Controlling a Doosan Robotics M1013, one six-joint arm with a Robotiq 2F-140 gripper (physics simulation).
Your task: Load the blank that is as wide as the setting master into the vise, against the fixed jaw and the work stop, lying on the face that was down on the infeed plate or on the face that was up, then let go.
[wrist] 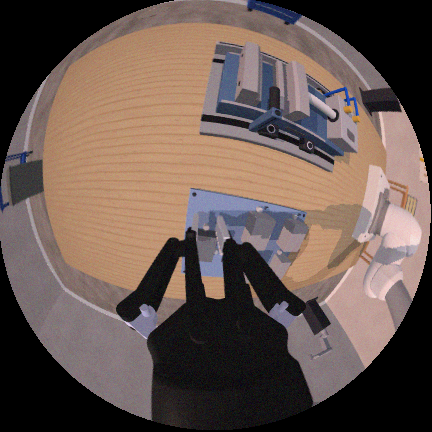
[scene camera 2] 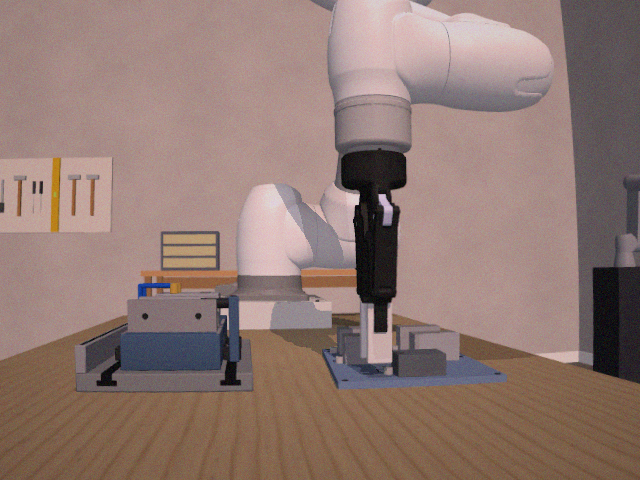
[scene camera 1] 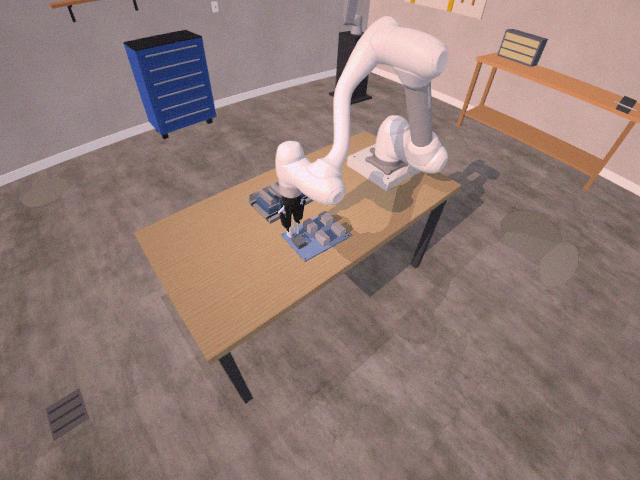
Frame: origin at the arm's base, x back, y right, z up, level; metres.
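Seen in the pictures: gripper, between the fingertips: (wrist: 206,222) (scene camera 2: 375,359) (scene camera 1: 292,234); arm's base, origin of its link: (wrist: 377,214) (scene camera 2: 269,298) (scene camera 1: 386,162).
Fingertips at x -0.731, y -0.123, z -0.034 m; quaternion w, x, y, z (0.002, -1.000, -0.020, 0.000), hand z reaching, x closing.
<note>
Offsets run from my fingertips to a thing's top centre. Level surfaces: height alone.
My gripper (scene camera 1: 290,231) (scene camera 2: 376,354) (wrist: 206,222) points straight down at the near left corner of the blue infeed plate @(dx +0.091, dy -0.051, dz -0.018 m) (scene camera 1: 313,252) (scene camera 2: 461,373) (wrist: 225,201). Its fingers are drawn close together and reach down to the plate. They stand on either side of one end of a darker grey block @(dx -0.001, dy -0.050, dz +0.007 m) (scene camera 1: 299,241) (scene camera 2: 419,362) (wrist: 206,247), probably the setting master, without holding it. Several lighter grey blanks @(dx +0.180, dy -0.009, dz +0.018 m) (scene camera 1: 326,219) @(dx +0.092, dy -0.096, dz +0.018 m) (scene camera 2: 434,344) @(dx +0.092, dy -0.005, dz +0.018 m) (wrist: 259,223) lie on the plate behind it. The blue and grey vise @(dx +0.111, dy +0.240, dz +0.073 m) (scene camera 1: 270,202) (scene camera 2: 170,314) (wrist: 250,76) stands beside the plate, its jaws apart, with a blue work stop arm (scene camera 2: 233,329) (wrist: 270,120).
The robot's base (scene camera 1: 385,173) is bolted to the far end of the wooden table @(dz -0.026 m) (scene camera 1: 223,267). A blue drawer cabinet (scene camera 1: 170,81) and a wooden shelf (scene camera 1: 523,71) stand by the walls, away from the table.
</note>
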